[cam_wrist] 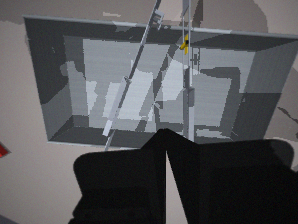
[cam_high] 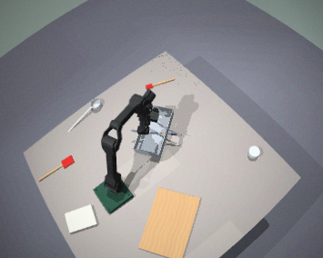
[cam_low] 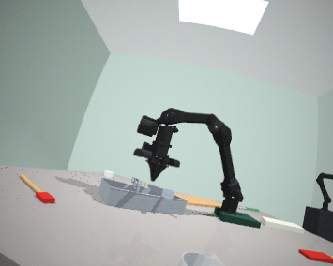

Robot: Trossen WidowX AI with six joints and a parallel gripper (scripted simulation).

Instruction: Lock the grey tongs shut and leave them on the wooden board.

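Now: the roasting tin 30 mm ahead of my gripper tip, 10 mm to the right of it and 70 mm below it. The rest, counted from my gripper tip: white block: 600 mm behind, 290 mm to the right, 90 mm below; then wooden board: 150 mm behind, 540 mm to the right, 90 mm below.
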